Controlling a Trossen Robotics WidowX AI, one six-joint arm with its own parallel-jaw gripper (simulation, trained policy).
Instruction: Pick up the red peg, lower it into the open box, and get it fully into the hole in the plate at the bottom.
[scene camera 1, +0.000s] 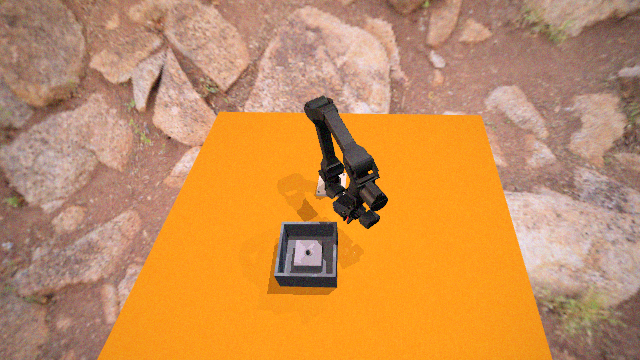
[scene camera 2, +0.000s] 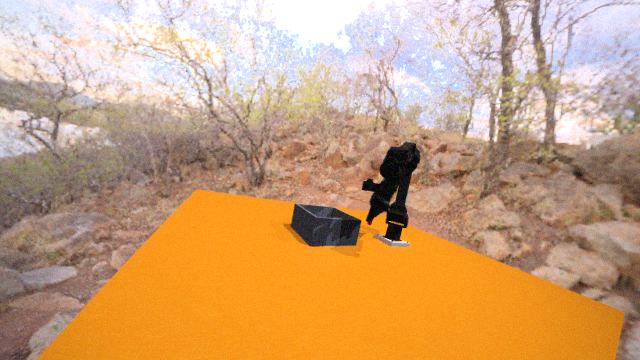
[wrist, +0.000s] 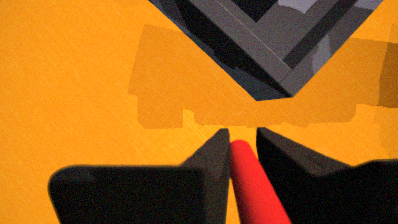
The pictures show: my gripper, a dark grey box and a grey plate.
My gripper also shows in scene camera 2 and in the wrist view.
